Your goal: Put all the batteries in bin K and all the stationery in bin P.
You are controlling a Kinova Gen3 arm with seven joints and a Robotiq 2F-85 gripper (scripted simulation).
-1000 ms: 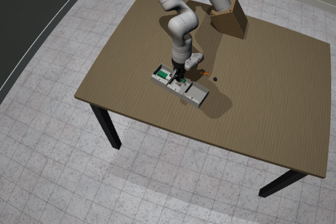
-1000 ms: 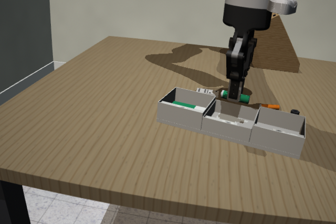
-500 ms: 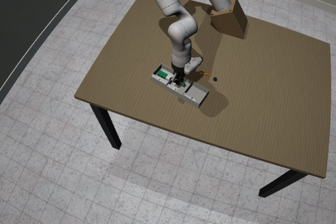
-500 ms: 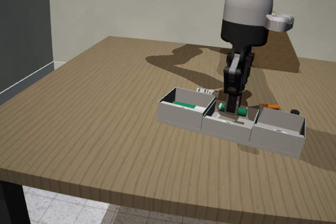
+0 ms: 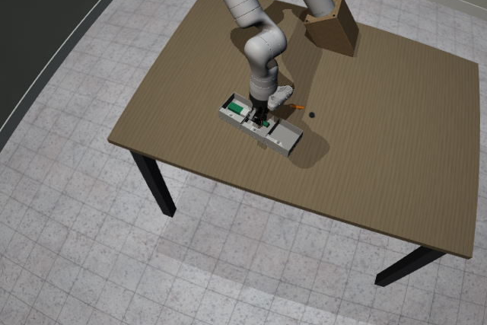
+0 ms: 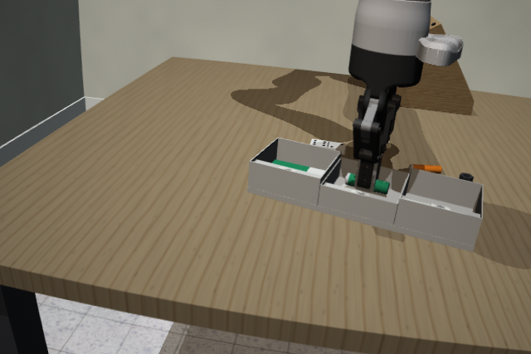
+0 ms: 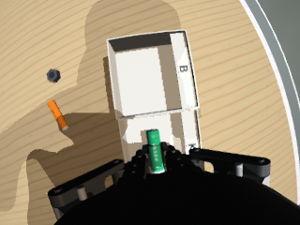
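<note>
My hand is 2 cm above the green battery. The rest, counted from my hand: eraser: 8 cm to the right, 2 cm below, 2 cm behind; three joined grey bins: 2 cm below, 1 cm ahead; orange battery: 10 cm behind, 8 cm to the left, 3 cm below.
</note>
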